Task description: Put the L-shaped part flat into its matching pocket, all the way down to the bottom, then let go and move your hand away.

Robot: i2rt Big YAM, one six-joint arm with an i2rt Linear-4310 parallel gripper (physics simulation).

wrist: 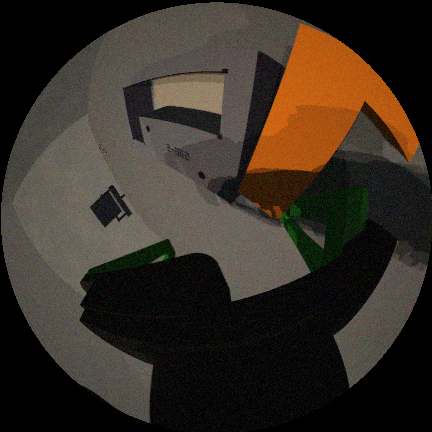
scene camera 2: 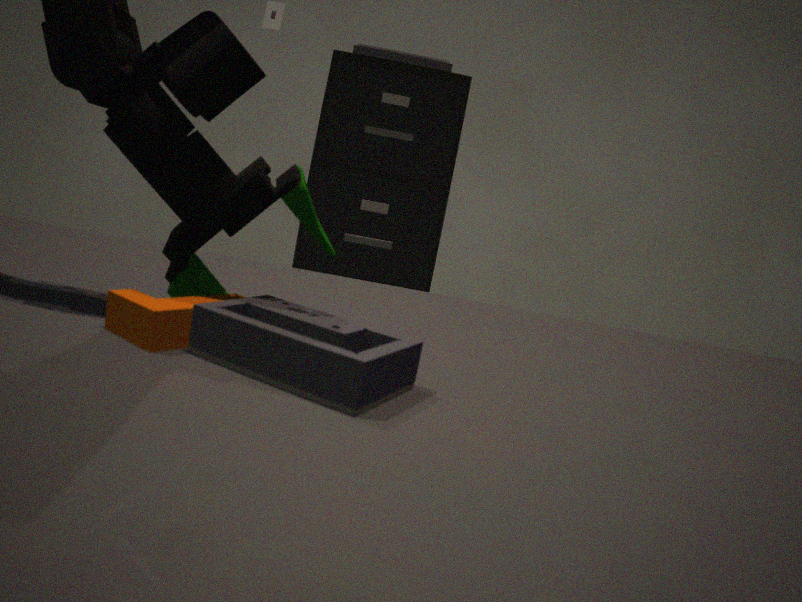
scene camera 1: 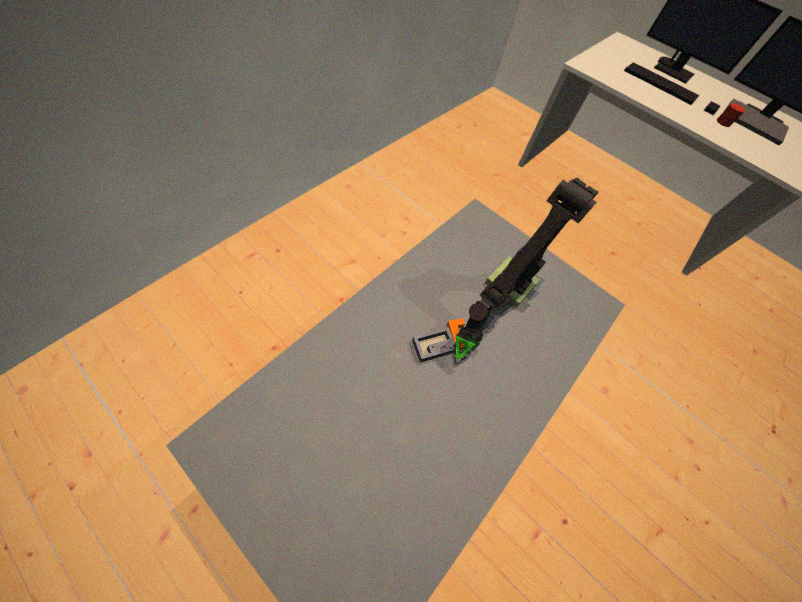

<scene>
My gripper is open and touches an orange L-shaped part. Also in view: a dark grey pocket block.
My gripper also shows in the wrist view.
</scene>
